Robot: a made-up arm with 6 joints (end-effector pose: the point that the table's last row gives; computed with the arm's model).
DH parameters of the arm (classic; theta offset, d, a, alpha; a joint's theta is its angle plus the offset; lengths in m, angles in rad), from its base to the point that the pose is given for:
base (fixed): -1.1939 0 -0.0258 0
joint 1: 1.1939 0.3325 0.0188 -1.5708
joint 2: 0.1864 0 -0.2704 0
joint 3: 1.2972 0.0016 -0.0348 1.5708
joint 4: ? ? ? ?
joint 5: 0 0.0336 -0.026 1.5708
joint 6: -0.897 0.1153 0 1.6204
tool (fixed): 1.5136 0.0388 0 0
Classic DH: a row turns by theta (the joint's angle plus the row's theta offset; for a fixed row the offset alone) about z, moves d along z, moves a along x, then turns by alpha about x.
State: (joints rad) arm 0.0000 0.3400 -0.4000 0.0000 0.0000 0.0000
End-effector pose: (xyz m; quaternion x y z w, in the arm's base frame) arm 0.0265 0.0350 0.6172 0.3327 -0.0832 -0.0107 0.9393
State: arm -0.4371 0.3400 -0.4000 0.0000 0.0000 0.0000
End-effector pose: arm 0.0278 0.0187 0.6172 0.3067 -0.1534 -0.2141 0.9146
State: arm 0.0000 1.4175 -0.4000 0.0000 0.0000 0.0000
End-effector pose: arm 0.2682 0.0350 0.4522 0.2800 0.4105 -0.1799 0.8490
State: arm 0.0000 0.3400 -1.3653 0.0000 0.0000 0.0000
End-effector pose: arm -0.2040 0.0350 0.7594 0.2997 -0.5097 0.1449 0.7934
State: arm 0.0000 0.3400 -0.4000 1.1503 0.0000 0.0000
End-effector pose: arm 0.0318 -0.0396 0.5814 0.7912 -0.0375 0.0211 0.6100
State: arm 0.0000 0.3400 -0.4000 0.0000 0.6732 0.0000
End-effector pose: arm 0.0489 0.0350 0.5366 0.3105 0.2317 -0.1200 0.9141
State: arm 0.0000 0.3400 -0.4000 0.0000 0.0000 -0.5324
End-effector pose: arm 0.0253 0.0537 0.6252 0.0733 -0.0959 -0.0249 0.9924
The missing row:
joint 4: 0 0.1567 -0.0193 -1.5708
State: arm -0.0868 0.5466 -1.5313 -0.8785 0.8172 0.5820
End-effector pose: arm -0.0804 0.0008 0.7499 0.3156 -0.3217 -0.2810 0.8473
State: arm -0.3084 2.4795 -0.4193 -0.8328 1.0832 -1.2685
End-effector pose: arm 0.1028 -0.0127 0.2325 -0.2436 0.8614 0.4445 0.0321
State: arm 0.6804 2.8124 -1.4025 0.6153 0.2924 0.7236
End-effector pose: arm 0.3087 0.2655 0.1162 0.4180 0.6149 -0.4390 0.5044
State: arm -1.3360 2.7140 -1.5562 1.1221 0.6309 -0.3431
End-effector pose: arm 0.1068 -0.4278 0.1732 0.8365 0.1220 -0.4877 0.2181
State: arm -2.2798 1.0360 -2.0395 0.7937 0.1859 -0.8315
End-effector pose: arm 0.0046 0.0625 0.8841 -0.2849 -0.4187 -0.6985 0.5056
